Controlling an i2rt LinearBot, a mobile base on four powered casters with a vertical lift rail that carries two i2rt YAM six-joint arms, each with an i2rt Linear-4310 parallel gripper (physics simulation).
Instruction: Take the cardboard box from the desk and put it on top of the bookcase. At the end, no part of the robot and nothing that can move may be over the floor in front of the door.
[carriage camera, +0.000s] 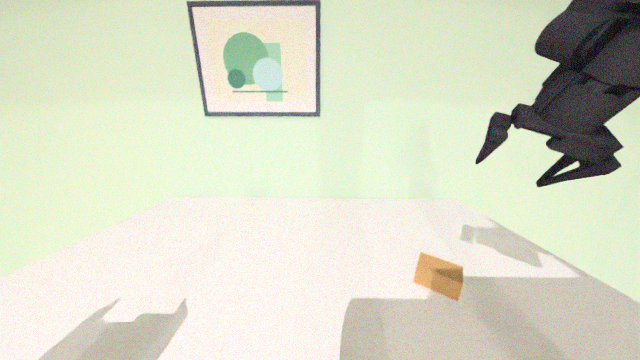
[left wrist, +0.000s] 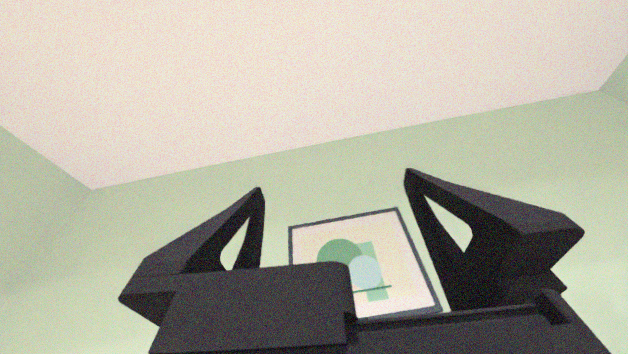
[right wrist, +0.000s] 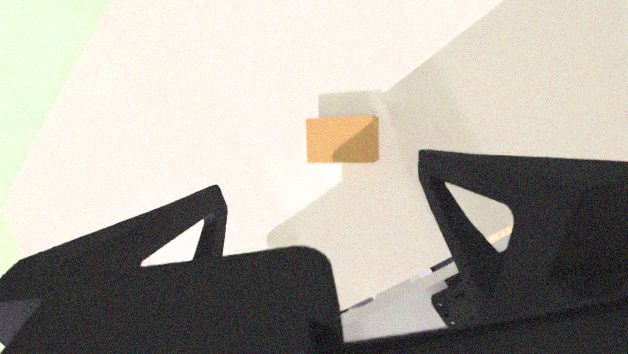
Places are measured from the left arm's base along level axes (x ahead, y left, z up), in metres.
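Pixels of known places: left gripper, fingertip midpoint: (left wrist: 332, 185); right gripper, fingertip midpoint: (carriage camera: 505, 173) (right wrist: 318, 180).
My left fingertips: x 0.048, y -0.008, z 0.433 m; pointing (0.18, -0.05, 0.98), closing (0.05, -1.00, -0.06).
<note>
Behind a point stands the place of what it marks.
The orange-brown cardboard box (carriage camera: 439, 277) {z 0.082, x 0.285, y -0.601 m} (right wrist: 340, 140) {z 0.090, x 0.309, y -0.617 m} lies on the pale desk top (carriage camera: 280, 250) {z 0.041, x 0.423, y -0.205 m} (right wrist: 200, 100) {z 0.041, x 0.531, y -0.439 m}, right of centre in the carriage view and partly in shadow. My right gripper (carriage camera: 507, 175) {z 0.332, x 0.263, y -0.655 m} (right wrist: 318, 180) {z 0.332, x 0.263, y -0.655 m} is open and empty. It is raised well above the desk, apart from the box, which shows beyond and between its fingertips in the right wrist view. My left gripper (left wrist: 332, 185) {z 0.433, x 0.048, y -0.008 m} is open and empty, pointing at the wall and ceiling. The bookcase and the door do not show in these views.
A framed picture (carriage camera: 260, 107) {z 0.492, x 0.850, y -0.038 m} (left wrist: 420, 270) {z 0.595, x 0.852, y -0.295 m} hangs on the green wall (carriage camera: 380, 150) {z 0.292, x 0.879, y -0.622 m} (left wrist: 190, 215) {z 1.099, x 0.864, y 0.828 m} behind the desk. Shadows of the robot fall across the desk top. Part of the robot's grey base (right wrist: 385, 310) shows at the bottom of the right wrist view.
</note>
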